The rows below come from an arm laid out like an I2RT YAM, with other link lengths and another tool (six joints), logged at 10 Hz.
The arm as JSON. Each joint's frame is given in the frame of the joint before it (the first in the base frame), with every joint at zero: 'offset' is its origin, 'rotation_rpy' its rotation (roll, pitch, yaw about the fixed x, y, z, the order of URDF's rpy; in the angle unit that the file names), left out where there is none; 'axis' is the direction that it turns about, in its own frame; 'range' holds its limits. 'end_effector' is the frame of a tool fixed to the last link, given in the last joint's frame.
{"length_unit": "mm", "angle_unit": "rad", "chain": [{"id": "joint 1", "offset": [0.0, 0.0, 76.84], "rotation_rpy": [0.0, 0.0, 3.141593], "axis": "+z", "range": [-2.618, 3.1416]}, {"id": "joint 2", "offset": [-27.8, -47.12, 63.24], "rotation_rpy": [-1.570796, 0.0, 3.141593], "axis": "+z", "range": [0.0, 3.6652]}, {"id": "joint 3", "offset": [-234.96, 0.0, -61.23], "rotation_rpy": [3.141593, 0.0, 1.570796], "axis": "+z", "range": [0.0, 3.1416]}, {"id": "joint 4", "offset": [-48.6, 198.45, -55.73], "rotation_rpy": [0.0, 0.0, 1.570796], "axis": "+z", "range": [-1.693, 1.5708]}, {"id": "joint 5", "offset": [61.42, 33.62, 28.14], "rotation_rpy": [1.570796, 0.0, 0.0], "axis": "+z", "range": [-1.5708, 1.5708]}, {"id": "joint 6", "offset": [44.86, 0.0, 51.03], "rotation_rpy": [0.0, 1.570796, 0.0], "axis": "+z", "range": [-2.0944, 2.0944]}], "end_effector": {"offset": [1.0, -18.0, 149.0], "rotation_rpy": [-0.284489, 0.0, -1.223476]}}
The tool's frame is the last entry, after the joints.
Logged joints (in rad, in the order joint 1, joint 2, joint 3, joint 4, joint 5, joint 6), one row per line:
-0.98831 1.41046 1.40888 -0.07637 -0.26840 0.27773
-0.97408 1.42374 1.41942 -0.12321 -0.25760 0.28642
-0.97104 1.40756 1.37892 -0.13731 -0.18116 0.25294
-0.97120 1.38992 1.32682 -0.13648 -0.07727 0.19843
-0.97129 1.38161 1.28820 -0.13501 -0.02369 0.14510
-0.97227 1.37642 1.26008 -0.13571 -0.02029 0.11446
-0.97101 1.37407 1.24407 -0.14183 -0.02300 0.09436
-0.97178 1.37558 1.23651 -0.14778 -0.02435 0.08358
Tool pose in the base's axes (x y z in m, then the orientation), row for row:
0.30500 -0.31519 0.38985 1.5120 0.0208 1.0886
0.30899 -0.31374 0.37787 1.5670 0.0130 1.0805
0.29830 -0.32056 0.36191 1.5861 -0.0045 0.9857
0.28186 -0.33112 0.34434 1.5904 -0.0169 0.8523
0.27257 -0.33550 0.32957 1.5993 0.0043 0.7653
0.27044 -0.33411 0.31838 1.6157 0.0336 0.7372
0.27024 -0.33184 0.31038 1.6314 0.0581 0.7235
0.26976 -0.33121 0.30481 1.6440 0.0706 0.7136
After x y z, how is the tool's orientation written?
As a rotation vector, in radians.
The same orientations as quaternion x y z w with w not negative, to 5 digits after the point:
0.65129 0.00896 0.46891 0.59654
0.67046 0.00556 0.46231 0.58028
0.68274 -0.00194 0.42429 0.59485
0.69162 -0.00735 0.37064 0.61986
0.69895 0.00188 0.33446 0.63214
0.70576 0.01468 0.32202 0.63087
0.71158 0.02534 0.31557 0.62724
0.71617 0.03076 0.31086 0.62412

